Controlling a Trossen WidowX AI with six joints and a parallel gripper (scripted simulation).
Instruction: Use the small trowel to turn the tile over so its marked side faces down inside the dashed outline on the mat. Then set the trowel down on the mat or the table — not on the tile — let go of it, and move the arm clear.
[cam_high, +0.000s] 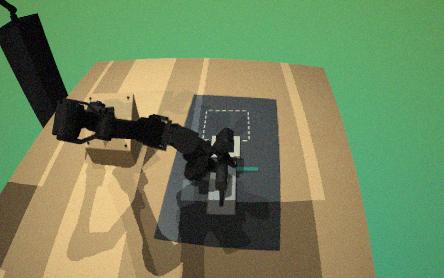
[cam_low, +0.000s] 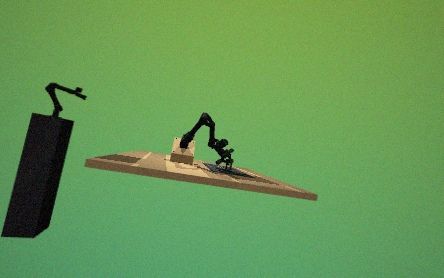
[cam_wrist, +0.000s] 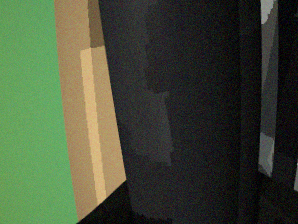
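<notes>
Right now the teal trowel is 4 cm behind my gripper tip, 5 cm to the left of it and 6 cm below it. The rest, counted from my gripper tip: cream tile 2 cm behind, 14 cm to the left, 6 cm below; then dark grey mat 1 cm behind, 10 cm to the left, 8 cm below.
</notes>
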